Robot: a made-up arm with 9 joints.
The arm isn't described. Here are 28 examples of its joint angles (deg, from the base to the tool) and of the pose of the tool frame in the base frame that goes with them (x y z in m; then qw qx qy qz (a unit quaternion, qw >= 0)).
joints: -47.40 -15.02 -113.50 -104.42 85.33 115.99 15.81 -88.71 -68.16
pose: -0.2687 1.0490 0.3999 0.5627 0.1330 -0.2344 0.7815
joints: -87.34 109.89 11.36 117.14 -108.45 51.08 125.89 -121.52 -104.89
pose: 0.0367 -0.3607 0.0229 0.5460 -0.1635 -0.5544 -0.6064
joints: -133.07 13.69 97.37 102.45 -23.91 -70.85 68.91 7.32 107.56
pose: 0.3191 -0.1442 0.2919 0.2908 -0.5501 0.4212 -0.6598
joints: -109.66 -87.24 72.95 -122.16 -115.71 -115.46 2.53 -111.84 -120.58
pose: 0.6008 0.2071 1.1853 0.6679 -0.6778 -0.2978 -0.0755
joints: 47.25 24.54 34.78 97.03 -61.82 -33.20 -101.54 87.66 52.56
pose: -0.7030 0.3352 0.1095 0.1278 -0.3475 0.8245 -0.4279
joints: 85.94 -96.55 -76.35 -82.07 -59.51 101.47 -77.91 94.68 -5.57
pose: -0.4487 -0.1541 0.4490 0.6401 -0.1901 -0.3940 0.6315
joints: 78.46 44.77 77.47 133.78 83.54 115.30 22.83 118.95 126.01
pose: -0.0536 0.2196 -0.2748 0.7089 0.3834 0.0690 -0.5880
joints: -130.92 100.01 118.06 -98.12 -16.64 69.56 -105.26 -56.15 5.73
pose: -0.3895 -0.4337 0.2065 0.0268 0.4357 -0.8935 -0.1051
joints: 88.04 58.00 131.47 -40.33 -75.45 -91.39 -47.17 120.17 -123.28
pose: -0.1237 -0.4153 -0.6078 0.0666 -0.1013 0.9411 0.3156
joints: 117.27 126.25 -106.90 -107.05 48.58 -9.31 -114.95 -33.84 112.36
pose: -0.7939 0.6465 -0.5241 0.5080 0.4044 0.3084 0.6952
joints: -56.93 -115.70 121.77 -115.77 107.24 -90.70 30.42 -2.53 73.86
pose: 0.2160 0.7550 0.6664 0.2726 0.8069 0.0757 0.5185
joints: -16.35 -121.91 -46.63 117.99 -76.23 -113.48 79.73 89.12 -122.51
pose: 0.0635 0.4030 0.6955 0.2189 0.1909 -0.5465 0.7855
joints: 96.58 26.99 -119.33 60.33 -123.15 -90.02 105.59 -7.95 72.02
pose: 0.1511 -0.3215 -0.1593 0.8850 -0.4226 0.0502 0.1889
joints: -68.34 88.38 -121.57 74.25 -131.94 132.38 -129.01 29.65 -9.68
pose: 0.3778 0.0557 0.1027 0.9321 0.2236 -0.2209 -0.1801
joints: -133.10 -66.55 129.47 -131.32 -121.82 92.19 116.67 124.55 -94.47
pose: 0.0724 0.3197 0.5629 0.0133 -0.5393 -0.8284 0.1505
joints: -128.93 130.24 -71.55 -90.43 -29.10 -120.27 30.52 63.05 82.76
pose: -0.1959 -0.6392 -0.0804 0.5366 0.1223 0.6909 0.4687
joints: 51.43 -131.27 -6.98 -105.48 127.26 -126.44 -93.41 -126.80 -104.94
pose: 0.4210 -0.0535 0.1735 0.6592 0.7145 0.0634 0.2256
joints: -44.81 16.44 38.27 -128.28 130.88 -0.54 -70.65 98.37 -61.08
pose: 0.2405 0.0242 0.0896 0.0692 0.3053 -0.4536 0.8344
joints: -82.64 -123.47 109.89 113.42 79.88 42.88 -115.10 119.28 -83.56
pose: 0.1774 0.5150 0.2685 0.2124 -0.8753 -0.4277 -0.0763
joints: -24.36 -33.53 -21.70 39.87 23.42 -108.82 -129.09 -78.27 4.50
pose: -0.5010 0.4228 0.0146 0.5448 -0.1271 -0.4855 0.6718
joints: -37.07 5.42 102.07 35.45 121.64 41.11 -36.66 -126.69 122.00
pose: 0.3451 -0.1910 0.4177 0.6171 0.1315 -0.6813 -0.3711
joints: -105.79 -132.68 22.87 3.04 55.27 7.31 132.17 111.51 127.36
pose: -0.2234 -0.1706 0.2012 0.1388 -0.0233 0.6951 0.7050
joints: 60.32 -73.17 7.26 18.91 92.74 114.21 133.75 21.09 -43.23
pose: 0.0292 -0.3439 0.1652 0.1877 -0.6116 0.7535 0.1512
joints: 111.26 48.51 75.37 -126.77 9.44 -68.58 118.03 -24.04 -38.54
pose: 0.0094 0.1387 0.0694 0.6594 -0.2070 -0.2066 0.6926
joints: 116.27 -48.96 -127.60 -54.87 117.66 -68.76 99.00 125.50 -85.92
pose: -0.2502 -0.7108 0.5185 0.0933 -0.1884 -0.9410 -0.2652
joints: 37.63 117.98 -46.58 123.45 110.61 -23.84 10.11 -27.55 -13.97
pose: 0.3577 0.4068 -0.5268 0.1327 -0.5947 -0.0514 0.7913
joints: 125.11 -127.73 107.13 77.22 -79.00 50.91 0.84 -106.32 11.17
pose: -0.4819 0.0539 1.1199 0.3866 -0.4685 -0.6590 -0.4436
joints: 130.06 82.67 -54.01 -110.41 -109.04 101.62 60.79 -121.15 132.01
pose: -0.0350 -0.3776 0.0118 0.6300 0.3468 -0.5724 -0.3939
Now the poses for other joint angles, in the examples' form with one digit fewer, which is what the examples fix.
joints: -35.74 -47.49 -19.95 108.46 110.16 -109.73 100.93 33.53 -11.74
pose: -0.539 0.396 0.366 0.107 0.443 0.839 -0.296
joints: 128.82 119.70 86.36 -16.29 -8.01 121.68 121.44 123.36 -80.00
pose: -0.643 0.026 0.504 0.160 0.132 -0.798 0.566
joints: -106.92 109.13 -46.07 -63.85 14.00 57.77 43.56 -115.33 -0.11
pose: 0.195 -0.534 -0.501 0.842 0.237 0.462 -0.145
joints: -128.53 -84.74 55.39 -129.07 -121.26 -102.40 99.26 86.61 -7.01
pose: 0.556 -0.181 0.503 0.276 -0.696 0.663 -0.020
